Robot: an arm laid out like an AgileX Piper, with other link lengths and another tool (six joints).
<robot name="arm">
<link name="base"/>
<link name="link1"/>
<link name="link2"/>
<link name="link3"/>
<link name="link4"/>
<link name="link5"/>
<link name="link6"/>
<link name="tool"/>
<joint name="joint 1" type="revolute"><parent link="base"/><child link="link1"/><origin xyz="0 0 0.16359"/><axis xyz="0 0 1"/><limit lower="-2.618" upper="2.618"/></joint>
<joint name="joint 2" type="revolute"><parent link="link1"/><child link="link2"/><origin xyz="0 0 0" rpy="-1.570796 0 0"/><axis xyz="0 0 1"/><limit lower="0" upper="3.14"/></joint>
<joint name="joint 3" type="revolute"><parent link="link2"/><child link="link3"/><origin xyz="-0.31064 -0.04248 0"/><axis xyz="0 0 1"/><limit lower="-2.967" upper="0"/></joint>
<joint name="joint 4" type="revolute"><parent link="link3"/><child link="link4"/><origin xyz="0.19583 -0.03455 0" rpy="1.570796 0 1.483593"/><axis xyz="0 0 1"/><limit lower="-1.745" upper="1.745"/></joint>
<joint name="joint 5" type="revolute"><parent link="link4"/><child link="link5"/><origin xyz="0 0 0" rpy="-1.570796 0 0"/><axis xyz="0 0 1"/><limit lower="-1.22" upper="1.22"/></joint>
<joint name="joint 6" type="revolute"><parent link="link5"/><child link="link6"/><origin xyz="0 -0.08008 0" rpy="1.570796 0 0"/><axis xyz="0 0 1"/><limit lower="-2.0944" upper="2.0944"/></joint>
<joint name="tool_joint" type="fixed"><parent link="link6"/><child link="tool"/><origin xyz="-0.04 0.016 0.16" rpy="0 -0.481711 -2.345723"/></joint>
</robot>
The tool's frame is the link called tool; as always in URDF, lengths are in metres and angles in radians.
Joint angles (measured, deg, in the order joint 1, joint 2, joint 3, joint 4, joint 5, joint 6), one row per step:
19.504, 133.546, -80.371, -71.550, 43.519, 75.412
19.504, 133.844, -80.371, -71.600, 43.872, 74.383
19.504, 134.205, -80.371, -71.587, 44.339, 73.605
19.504, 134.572, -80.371, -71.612, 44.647, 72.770
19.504, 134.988, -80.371, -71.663, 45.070, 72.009
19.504, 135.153, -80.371, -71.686, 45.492, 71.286
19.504, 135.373, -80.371, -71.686, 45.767, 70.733
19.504, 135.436, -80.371, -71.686, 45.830, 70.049
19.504, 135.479, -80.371, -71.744, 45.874, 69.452
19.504, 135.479, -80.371, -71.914, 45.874, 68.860
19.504, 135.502, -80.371, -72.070, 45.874, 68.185
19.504, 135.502, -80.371, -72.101, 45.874, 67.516
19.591, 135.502, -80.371, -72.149, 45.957, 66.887
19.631, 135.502, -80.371, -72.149, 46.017, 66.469
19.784, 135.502, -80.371, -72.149, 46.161, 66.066
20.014, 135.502, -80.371, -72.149, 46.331, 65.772
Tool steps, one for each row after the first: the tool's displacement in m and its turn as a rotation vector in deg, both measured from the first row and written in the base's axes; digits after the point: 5 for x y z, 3 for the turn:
-0.00095, -0.00093, -0.00264, -0.937, 0.818, 0.520
-0.00226, -0.00250, -0.00566, -1.809, 1.595, 0.750
-0.00334, -0.00344, -0.00888, -2.610, 2.392, 1.149
-0.00462, -0.00487, -0.01228, -3.490, 3.205, 1.447
-0.00553, -0.00619, -0.01350, -4.248, 3.772, 1.694
-0.00637, -0.00709, -0.01534, -4.808, 4.297, 1.902
-0.00669, -0.00703, -0.01617, -5.220, 4.724, 2.331
-0.00682, -0.00690, -0.01670, -5.605, 5.072, 2.755
-0.00659, -0.00655, -0.01673, -6.013, 5.345, 3.283
-0.00645, -0.00617, -0.01702, -6.461, 5.688, 3.857
-0.00653, -0.00584, -0.01733, -6.818, 6.035, 4.336
-0.00671, -0.00505, -0.01748, -7.234, 6.361, 4.833
-0.00690, -0.00472, -0.01762, -7.493, 6.587, 5.119
-0.00724, -0.00368, -0.01764, -7.813, 6.808, 5.452
-0.00763, -0.00210, -0.01757, -8.103, 6.969, 5.771

